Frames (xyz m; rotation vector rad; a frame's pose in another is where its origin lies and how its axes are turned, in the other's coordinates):
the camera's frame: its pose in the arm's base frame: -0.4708 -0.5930 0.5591 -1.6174 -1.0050 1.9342
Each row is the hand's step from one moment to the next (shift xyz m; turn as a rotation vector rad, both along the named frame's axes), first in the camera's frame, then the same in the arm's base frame.
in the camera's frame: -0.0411 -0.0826 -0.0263 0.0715 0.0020 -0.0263
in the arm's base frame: 0.0245 0.0308 0.0875 0.0090 0.0567 -0.0501
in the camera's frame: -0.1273 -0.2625 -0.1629 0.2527 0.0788 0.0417
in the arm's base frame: 0.1535 0.1208 0.2711 -0.0889 0.1193 -0.2229
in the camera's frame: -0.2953 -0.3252 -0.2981 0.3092 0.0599 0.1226
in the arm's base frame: 0.3150 0.0757 0.4206 -0.1824 0.1513 -0.2410
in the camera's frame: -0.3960 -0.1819 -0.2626 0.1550 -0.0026 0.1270
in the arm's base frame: 0.3222 -0.0984 0.3813 -0.1588 0.0801 -0.0924
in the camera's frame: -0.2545 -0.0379 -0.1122 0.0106 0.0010 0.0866
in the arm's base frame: 0.1624 -0.1290 0.1891 -0.0859 -0.0153 -0.0025
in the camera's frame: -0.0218 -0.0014 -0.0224 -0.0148 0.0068 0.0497
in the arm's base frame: 0.0265 -0.0090 0.0140 -0.0436 -0.0278 0.0076
